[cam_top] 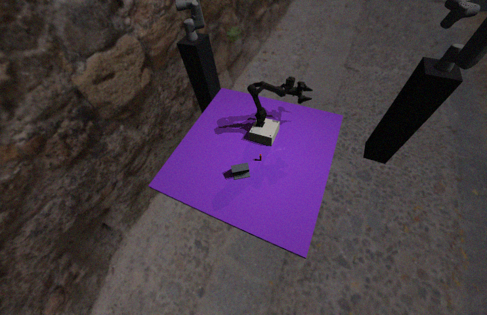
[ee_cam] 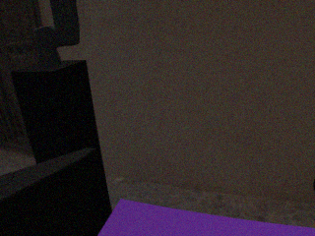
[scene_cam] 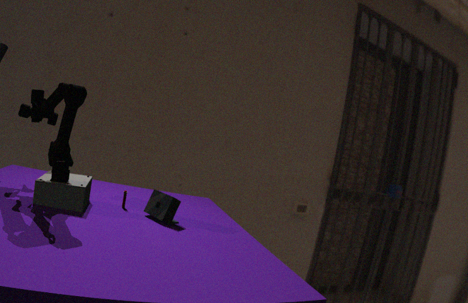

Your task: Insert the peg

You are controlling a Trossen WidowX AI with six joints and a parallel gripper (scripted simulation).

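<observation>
Now: gripper tip 510 mm short of the red peg, 280 mm above it and 240 mm to the left of it. Also, from my gripper tip: grey sloped panel (680 mm ahead, 340 mm to the right, 270 mm below).
</observation>
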